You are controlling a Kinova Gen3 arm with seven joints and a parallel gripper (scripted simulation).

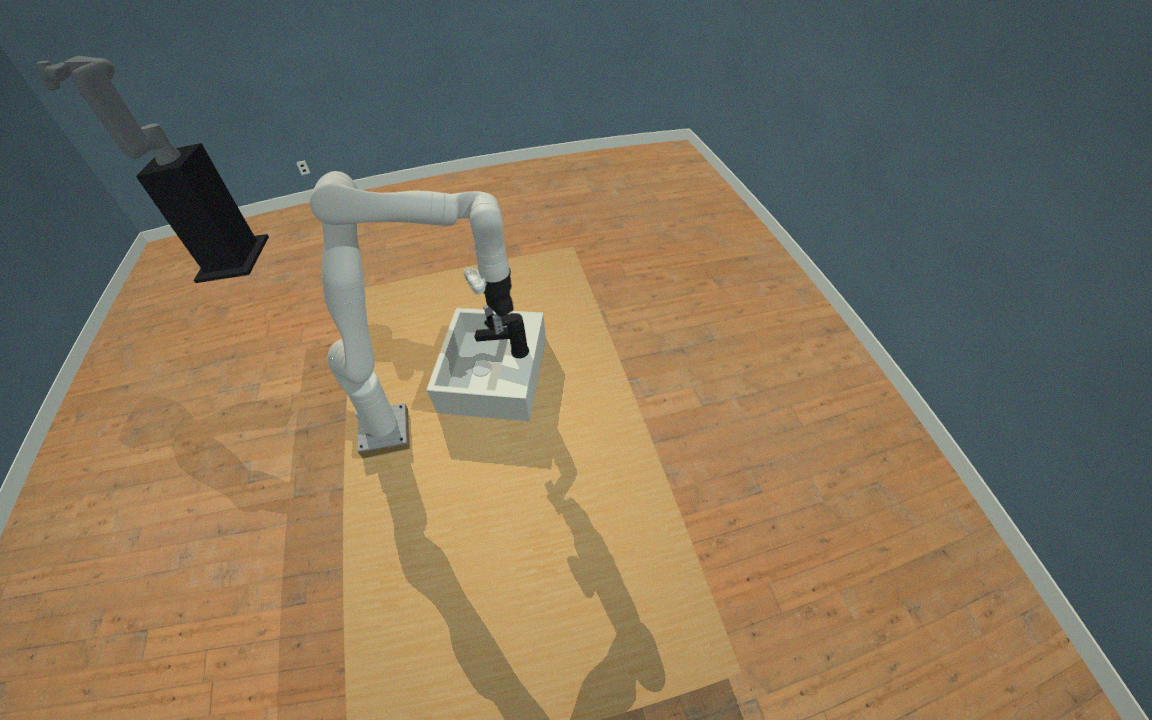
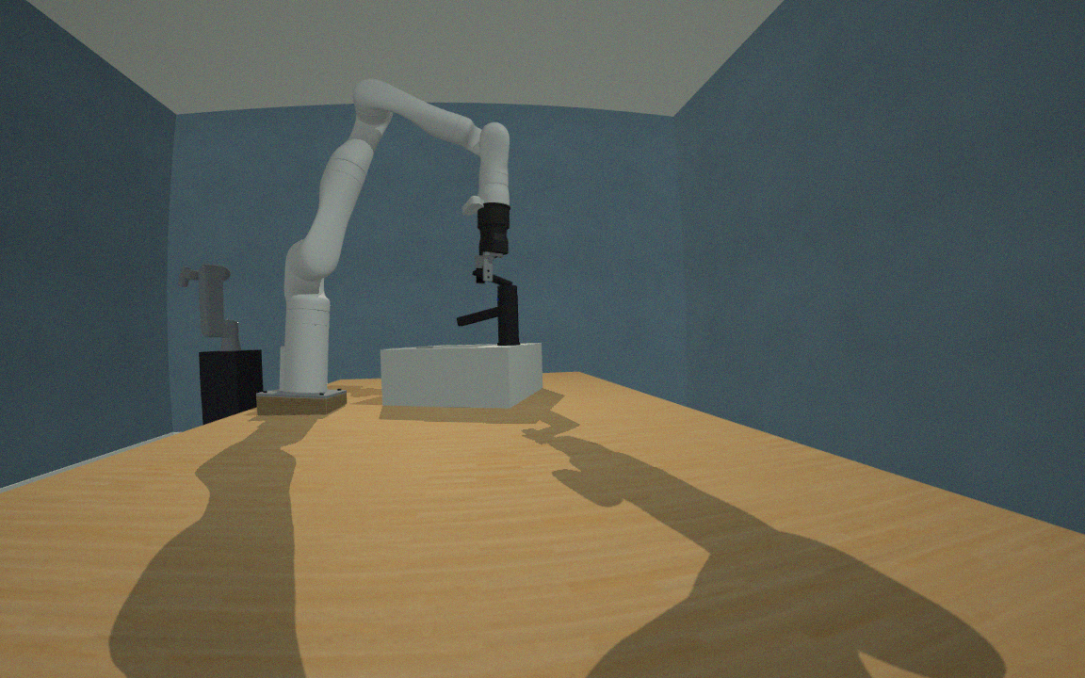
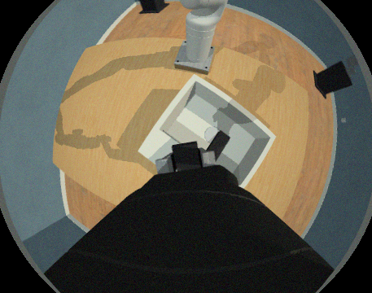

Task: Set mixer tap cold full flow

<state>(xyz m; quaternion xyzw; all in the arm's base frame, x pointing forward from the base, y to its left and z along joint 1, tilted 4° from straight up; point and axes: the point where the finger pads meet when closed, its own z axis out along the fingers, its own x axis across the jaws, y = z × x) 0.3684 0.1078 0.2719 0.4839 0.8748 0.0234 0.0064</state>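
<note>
Right now the lever is 20 mm ahead of my hand, 10 mm to the left of it and 10 mm below it. Round my hand: white basin 250 mm below, 60 mm to the left, 60 mm behind.
</note>
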